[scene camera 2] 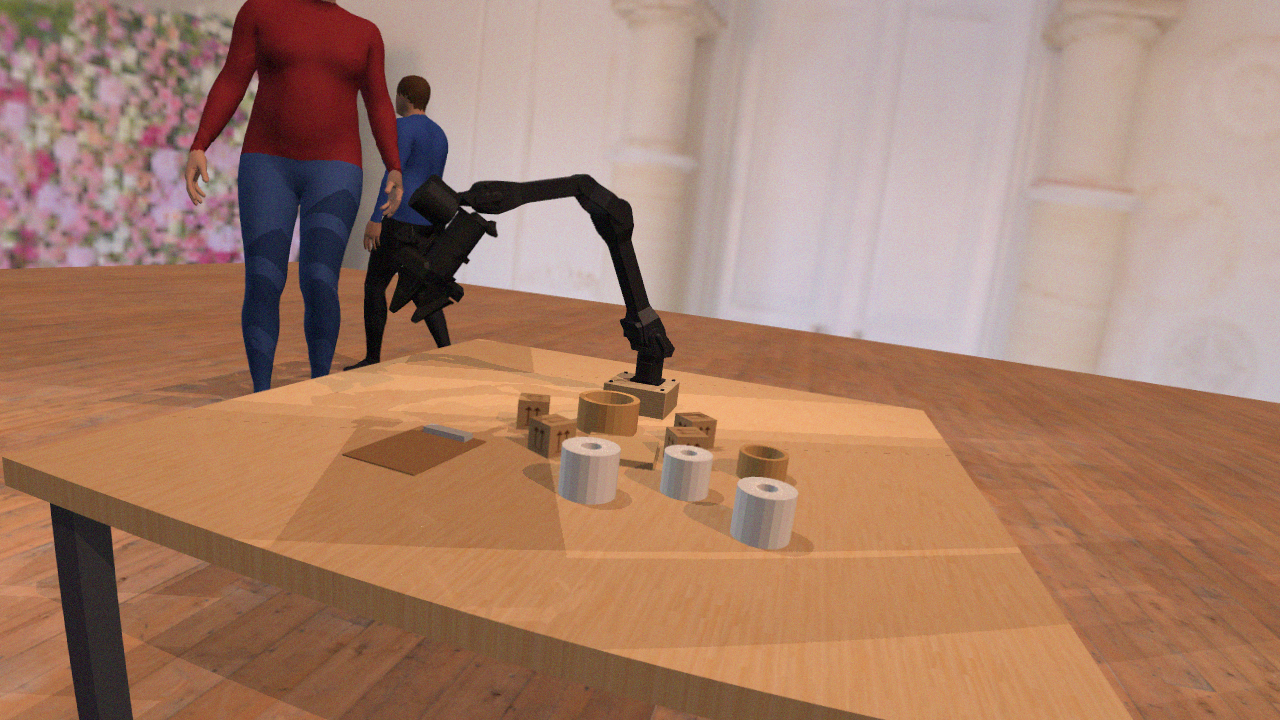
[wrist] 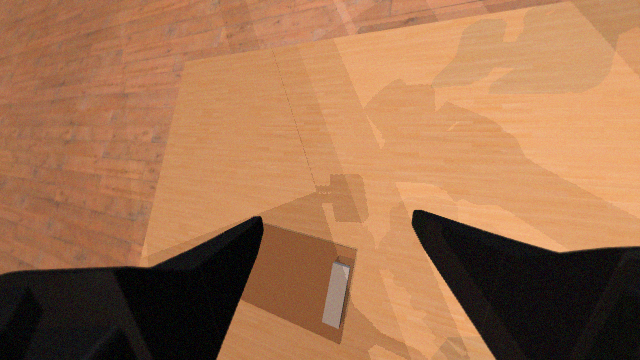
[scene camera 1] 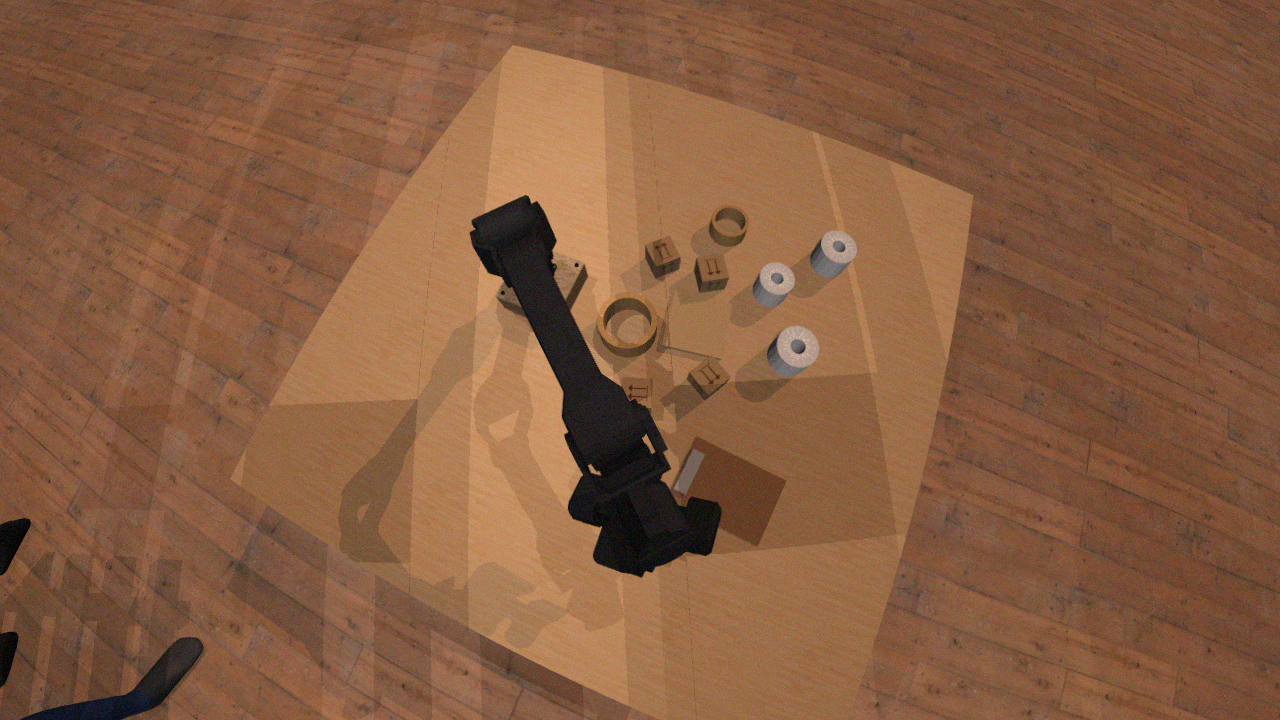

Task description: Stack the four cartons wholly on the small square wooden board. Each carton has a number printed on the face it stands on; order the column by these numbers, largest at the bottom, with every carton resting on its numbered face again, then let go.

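Frame: origin at the arm's base, x ahead, y left, z up, level; millimetres.
Seen in the pictures: gripper, between the fingertips: [scene camera 2: 402, 317] [wrist: 337, 220]; arm's base, origin of its link: [scene camera 2: 647, 380].
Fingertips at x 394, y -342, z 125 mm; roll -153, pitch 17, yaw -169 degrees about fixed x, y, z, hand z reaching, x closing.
Observation:
Offsets run from my fingertips to a thing's top centre. "*": to the spot under its first point.
Four small brown cartons with arrows on their tops stand apart on the table: one @(dz -128, dx -185, dy +488 mm) [scene camera 1: 662, 257] [scene camera 2: 695, 422], a second @(dz -128, dx -80, dy +494 mm) [scene camera 1: 711, 273] [scene camera 2: 685, 436] beside it, a third @(dz -128, dx -8, dy +288 mm) [scene camera 1: 708, 377] [scene camera 2: 552, 435], and a fourth @(dz -128, dx -116, dy +205 mm) [scene camera 1: 637, 390] [scene camera 2: 533, 411] close to the arm in the overhead view. Their numbered undersides are hidden. The square wooden board @(dz -170, dx -66, dy +388 mm) [scene camera 1: 702, 326] [scene camera 2: 639, 453] lies between them, with no carton on it. My gripper [scene camera 2: 405, 315] [wrist: 337, 220] is open and empty, high above the table and away from the cartons. Its fingertips are hidden in the overhead view.
A large ring @(dz -123, dx -189, dy +323 mm) [scene camera 1: 626, 349] [scene camera 2: 608, 417] stands beside the board; a smaller ring @(dz -140, dx -86, dy +621 mm) [scene camera 1: 729, 239] [scene camera 2: 762, 467] is farther off. White rolls @(dz -122, dx +45, dy +520 mm) [scene camera 1: 773, 291] @(dz -117, dx +141, dy +642 mm) [scene camera 1: 832, 260] @(dz -113, dx +123, dy +399 mm) [scene camera 1: 791, 355] stand beyond the board. A brown sheet @(dz -170, dx +103, dy +112 mm) [scene camera 1: 742, 492] [scene camera 2: 393, 452] [wrist: 295, 280] bears a grey bar @(* dz -170, dx +26, dy +116 mm) [scene camera 1: 689, 471] [scene camera 2: 447, 433] [wrist: 336, 295].

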